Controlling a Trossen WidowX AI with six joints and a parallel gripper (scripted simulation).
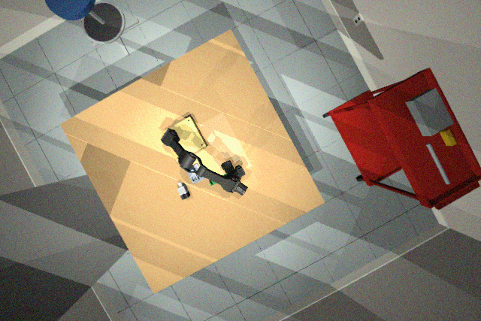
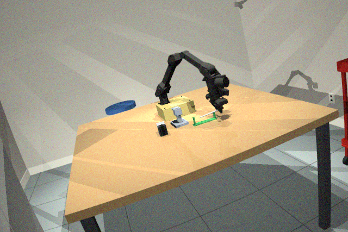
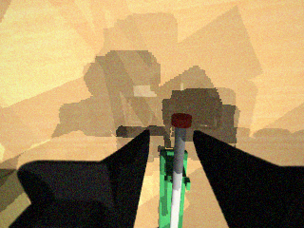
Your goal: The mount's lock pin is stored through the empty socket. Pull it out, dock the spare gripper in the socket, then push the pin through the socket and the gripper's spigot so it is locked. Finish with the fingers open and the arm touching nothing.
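My gripper tip is now 100 mm to the left of the green cradle. The rest, counted from my gripper tip: socket 100 mm behind, 220 mm to the right, 20 mm above; spare gripper 50 mm behind, 340 mm to the right.
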